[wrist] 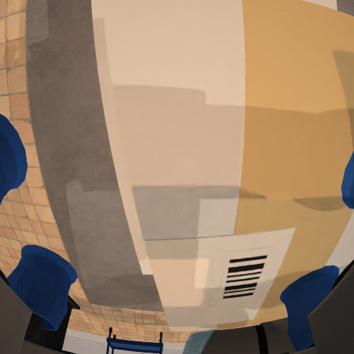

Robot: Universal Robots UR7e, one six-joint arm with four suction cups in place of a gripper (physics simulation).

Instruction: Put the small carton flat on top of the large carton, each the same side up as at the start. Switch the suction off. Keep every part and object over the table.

Observation:
In view: the suction head (42, 278) and a small carton (229, 124).

